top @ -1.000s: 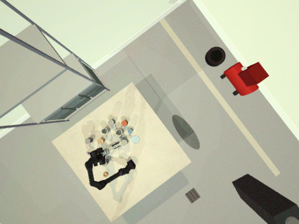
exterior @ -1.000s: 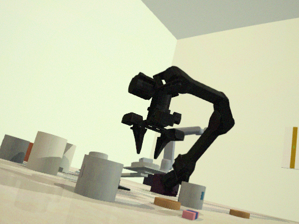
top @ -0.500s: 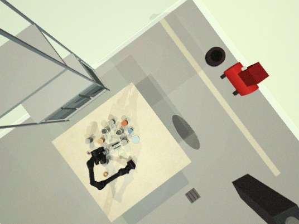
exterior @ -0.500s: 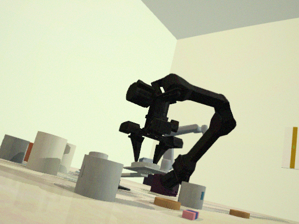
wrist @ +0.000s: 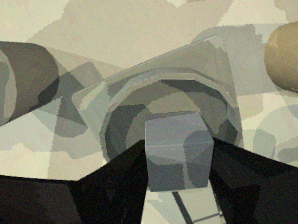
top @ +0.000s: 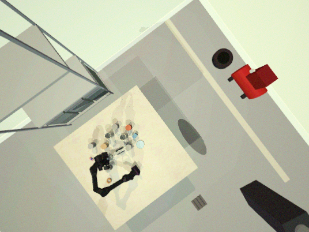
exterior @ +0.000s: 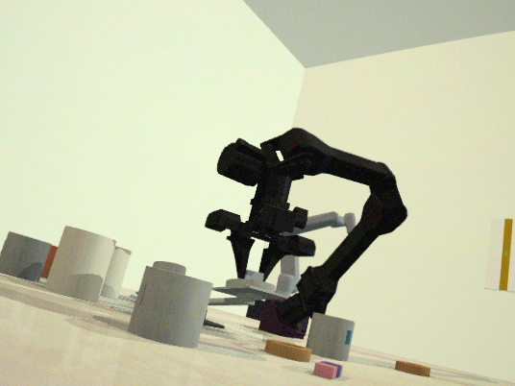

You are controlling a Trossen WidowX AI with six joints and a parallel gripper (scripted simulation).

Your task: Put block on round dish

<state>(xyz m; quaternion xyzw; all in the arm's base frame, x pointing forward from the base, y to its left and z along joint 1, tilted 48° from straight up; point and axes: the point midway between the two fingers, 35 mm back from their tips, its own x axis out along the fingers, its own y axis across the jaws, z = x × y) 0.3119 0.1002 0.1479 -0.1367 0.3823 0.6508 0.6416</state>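
Right now my gripper tip is 50 mm past the light blue round dish, 380 mm to the left of it and 80 mm above it. The rest, counted from my gripper tip: balance beam 120 mm to the right, 40 mm below; then balance 120 mm to the right, 60 mm below; then pale block 10 mm above.
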